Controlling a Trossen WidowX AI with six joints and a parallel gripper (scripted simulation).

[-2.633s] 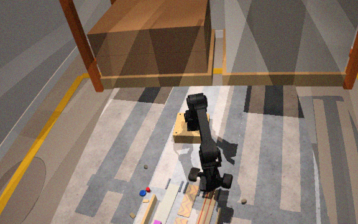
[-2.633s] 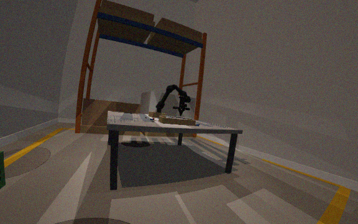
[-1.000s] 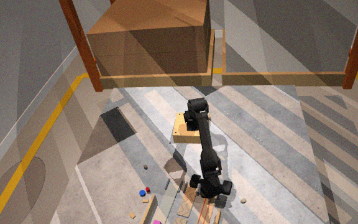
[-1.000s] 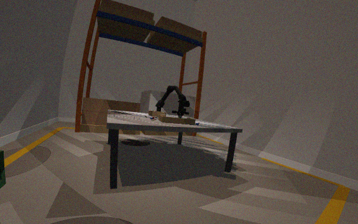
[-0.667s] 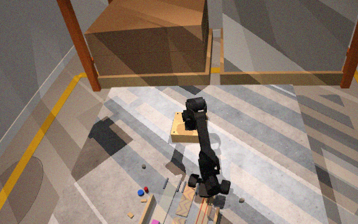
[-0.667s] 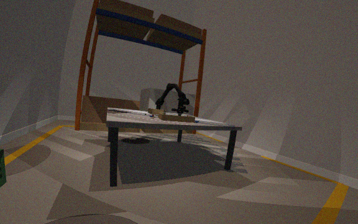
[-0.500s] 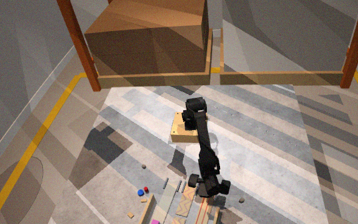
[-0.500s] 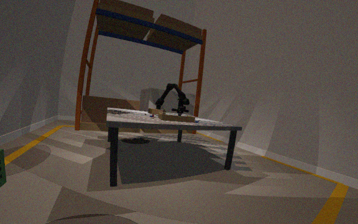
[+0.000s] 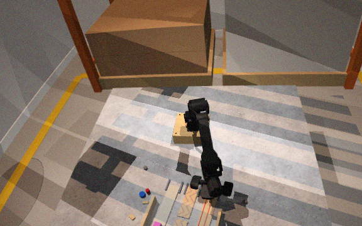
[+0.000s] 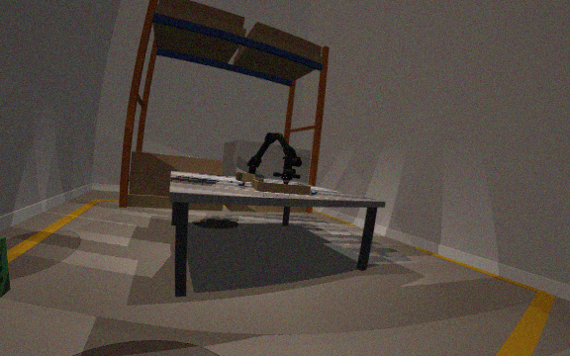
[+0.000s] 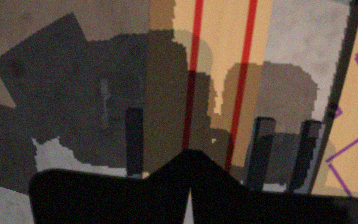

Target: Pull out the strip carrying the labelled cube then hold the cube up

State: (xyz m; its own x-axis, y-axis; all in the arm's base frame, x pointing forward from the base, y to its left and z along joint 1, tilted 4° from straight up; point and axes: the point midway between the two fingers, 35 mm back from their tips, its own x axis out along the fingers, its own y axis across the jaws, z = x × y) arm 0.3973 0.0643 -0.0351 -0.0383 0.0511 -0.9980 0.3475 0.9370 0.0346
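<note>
Right now the labelled cube is 20 cm ahead of my gripper tip, 8 cm to the right of it and 2 cm above it. Also, from my gripper tip: red piece 31 cm to the right, 5 cm behind, 1 cm above.
</note>
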